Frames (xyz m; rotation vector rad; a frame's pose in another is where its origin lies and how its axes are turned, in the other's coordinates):
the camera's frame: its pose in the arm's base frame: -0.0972 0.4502 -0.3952 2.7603 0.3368 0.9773
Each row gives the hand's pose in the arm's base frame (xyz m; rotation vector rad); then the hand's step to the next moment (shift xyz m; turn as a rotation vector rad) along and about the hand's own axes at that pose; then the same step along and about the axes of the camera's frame.
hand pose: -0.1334 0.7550 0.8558 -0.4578 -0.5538 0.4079
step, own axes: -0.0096 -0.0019 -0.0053 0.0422 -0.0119 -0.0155
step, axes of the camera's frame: -0.0092 0.0051 0.0036 0.0422 0.0039 0.0191
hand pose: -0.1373 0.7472 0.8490 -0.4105 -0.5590 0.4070
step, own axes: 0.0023 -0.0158 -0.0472 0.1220 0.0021 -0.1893
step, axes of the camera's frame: 0.0018 0.0211 0.0451 0.1000 -0.0042 0.2017
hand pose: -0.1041 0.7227 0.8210 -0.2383 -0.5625 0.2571
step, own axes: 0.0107 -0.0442 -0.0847 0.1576 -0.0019 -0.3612
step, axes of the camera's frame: 0.0032 0.0451 0.0848 0.1165 0.0012 0.3765
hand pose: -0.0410 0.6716 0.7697 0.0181 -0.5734 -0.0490
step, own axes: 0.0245 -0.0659 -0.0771 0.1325 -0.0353 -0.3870
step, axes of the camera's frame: -0.0050 0.0590 0.0859 0.0797 0.0212 0.4022
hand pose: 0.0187 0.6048 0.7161 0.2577 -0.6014 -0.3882
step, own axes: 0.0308 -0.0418 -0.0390 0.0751 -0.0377 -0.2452
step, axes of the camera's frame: -0.0042 0.0412 0.0500 0.0337 0.0189 0.2563
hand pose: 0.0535 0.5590 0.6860 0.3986 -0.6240 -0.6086
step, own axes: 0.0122 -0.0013 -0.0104 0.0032 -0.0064 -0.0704
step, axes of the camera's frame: 0.0068 0.0079 0.0122 0.0029 -0.0118 0.0697
